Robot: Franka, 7 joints.
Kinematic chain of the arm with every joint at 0, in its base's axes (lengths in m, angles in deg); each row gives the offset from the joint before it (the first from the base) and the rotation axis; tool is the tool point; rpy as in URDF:
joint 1: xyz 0 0 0.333 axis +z
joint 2: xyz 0 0 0 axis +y
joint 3: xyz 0 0 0.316 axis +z
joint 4: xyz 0.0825 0 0 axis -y
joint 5: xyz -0.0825 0 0.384 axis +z
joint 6: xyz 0 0 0 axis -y
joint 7: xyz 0.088 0 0 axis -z
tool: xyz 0 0 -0.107 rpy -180 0 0
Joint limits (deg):
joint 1: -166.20..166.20
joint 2: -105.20..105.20
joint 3: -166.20..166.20
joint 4: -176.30..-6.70
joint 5: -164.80..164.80
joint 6: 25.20..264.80
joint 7: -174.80..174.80
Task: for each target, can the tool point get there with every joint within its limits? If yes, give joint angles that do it. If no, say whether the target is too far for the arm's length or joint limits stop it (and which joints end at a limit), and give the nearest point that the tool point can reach.
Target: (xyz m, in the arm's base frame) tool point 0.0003 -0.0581 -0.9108
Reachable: no: too far | nearest point 0.0009 -0.1750 -0.3496 | short by 0.573 m
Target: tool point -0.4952 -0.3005 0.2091
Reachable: yes | joints -32.50 -58.27 -111.59 -113.50 139.26 161.38 57.08
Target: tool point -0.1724 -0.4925 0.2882
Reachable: yes | joints 137.41 -37.19 106.99 -141.80 -20.33 204.27 -123.46
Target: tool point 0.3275 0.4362 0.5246
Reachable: yes | joints -51.96 -59.80 66.97 -120.25 114.71 69.18 -132.79
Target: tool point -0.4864 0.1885 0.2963
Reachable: yes | joints 121.42 30.07 38.98 -139.44 -3.80 235.14 -147.91
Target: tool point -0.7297 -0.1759 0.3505
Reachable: yes | joints -138.38 62.36 -59.39 -52.25 38.84 85.46 53.64
